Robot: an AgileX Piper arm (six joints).
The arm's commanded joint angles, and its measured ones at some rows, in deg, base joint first. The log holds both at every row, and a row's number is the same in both.
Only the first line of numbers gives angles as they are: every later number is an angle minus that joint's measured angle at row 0.
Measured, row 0:
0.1, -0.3, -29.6, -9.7, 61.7, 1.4
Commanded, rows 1 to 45:
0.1, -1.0, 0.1, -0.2, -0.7, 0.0
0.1, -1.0, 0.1, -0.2, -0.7, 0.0
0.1, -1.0, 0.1, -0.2, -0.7, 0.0
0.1, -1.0, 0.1, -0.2, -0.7, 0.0
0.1, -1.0, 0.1, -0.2, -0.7, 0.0
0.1, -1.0, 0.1, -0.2, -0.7, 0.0
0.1, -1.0, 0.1, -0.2, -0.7, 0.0
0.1, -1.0, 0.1, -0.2, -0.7, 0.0
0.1, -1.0, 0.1, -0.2, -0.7, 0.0
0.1, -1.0, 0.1, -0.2, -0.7, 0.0
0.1, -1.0, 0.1, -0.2, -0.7, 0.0
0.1, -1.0, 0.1, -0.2, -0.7, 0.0
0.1, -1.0, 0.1, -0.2, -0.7, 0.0
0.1, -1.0, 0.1, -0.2, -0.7, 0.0
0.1, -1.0, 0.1, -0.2, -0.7, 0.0
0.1, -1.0, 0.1, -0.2, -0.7, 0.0
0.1, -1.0, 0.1, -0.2, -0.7, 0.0
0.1, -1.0, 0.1, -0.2, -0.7, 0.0
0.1, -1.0, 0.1, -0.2, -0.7, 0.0
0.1, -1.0, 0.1, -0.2, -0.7, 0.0
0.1, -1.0, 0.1, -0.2, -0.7, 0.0
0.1, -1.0, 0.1, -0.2, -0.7, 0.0
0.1, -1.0, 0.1, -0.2, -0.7, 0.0
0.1, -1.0, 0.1, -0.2, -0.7, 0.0
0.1, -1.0, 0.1, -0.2, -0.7, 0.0
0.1, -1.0, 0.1, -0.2, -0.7, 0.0
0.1, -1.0, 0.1, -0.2, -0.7, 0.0
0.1, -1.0, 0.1, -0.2, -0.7, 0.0
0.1, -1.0, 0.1, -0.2, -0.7, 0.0
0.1, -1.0, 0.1, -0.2, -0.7, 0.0
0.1, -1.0, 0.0, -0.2, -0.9, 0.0
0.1, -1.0, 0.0, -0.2, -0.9, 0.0
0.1, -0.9, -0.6, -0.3, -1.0, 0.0
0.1, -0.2, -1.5, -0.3, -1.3, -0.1
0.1, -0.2, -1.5, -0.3, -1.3, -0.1
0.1, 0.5, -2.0, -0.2, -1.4, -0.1
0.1, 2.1, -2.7, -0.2, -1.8, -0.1
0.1, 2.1, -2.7, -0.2, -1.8, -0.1
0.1, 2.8, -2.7, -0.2, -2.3, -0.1
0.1, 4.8, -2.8, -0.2, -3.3, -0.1
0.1, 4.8, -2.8, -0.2, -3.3, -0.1
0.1, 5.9, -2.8, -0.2, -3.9, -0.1
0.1, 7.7, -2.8, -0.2, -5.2, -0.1
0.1, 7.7, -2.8, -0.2, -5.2, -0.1
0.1, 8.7, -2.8, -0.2, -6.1, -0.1
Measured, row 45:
0.0, 7.5, -2.4, 0.0, -3.9, 0.0
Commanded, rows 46 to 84:
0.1, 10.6, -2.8, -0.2, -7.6, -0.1
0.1, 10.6, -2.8, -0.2, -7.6, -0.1
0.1, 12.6, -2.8, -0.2, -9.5, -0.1
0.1, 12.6, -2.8, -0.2, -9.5, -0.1
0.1, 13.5, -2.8, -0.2, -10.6, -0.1
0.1, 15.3, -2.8, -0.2, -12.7, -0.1
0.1, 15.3, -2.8, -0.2, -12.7, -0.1
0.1, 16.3, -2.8, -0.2, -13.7, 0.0
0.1, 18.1, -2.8, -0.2, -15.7, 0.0
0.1, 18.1, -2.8, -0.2, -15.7, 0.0
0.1, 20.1, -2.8, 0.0, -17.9, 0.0
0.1, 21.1, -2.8, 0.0, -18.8, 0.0
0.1, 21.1, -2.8, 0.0, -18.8, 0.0
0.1, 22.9, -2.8, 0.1, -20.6, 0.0
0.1, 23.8, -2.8, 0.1, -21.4, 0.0
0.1, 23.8, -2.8, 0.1, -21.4, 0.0
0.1, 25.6, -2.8, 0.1, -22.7, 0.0
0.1, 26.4, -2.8, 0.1, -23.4, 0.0
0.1, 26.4, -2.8, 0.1, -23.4, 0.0
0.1, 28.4, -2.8, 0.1, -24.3, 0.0
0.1, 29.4, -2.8, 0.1, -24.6, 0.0
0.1, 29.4, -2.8, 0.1, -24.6, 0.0
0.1, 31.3, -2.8, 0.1, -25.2, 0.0
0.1, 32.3, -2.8, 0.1, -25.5, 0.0
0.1, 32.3, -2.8, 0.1, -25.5, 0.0
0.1, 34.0, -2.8, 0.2, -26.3, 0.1
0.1, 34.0, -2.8, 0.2, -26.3, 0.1
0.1, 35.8, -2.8, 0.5, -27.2, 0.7
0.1, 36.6, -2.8, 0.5, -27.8, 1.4
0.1, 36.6, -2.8, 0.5, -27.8, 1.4
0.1, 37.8, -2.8, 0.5, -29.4, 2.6
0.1, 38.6, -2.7, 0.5, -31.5, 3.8
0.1, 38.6, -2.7, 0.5, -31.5, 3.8
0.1, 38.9, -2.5, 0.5, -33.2, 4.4
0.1, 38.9, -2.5, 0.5, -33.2, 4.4
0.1, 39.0, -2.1, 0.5, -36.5, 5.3
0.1, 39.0, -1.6, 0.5, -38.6, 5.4
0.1, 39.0, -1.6, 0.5, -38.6, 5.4
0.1, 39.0, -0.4, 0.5, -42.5, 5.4
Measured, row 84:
0.0, 39.1, -1.6, 0.4, -36.5, 4.9
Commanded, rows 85 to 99:
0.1, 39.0, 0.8, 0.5, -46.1, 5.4
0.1, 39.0, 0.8, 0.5, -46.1, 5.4
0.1, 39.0, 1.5, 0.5, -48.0, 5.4
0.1, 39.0, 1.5, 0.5, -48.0, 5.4
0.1, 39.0, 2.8, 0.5, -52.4, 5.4
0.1, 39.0, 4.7, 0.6, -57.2, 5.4
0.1, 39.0, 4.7, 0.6, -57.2, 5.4
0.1, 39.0, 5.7, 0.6, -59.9, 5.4
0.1, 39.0, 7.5, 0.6, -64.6, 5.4
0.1, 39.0, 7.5, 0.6, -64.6, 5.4
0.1, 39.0, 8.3, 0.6, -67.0, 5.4
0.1, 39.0, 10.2, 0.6, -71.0, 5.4
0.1, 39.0, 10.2, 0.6, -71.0, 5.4
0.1, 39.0, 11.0, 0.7, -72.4, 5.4
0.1, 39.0, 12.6, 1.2, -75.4, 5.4
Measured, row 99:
0.0, 39.1, 10.6, 0.8, -69.5, 5.1
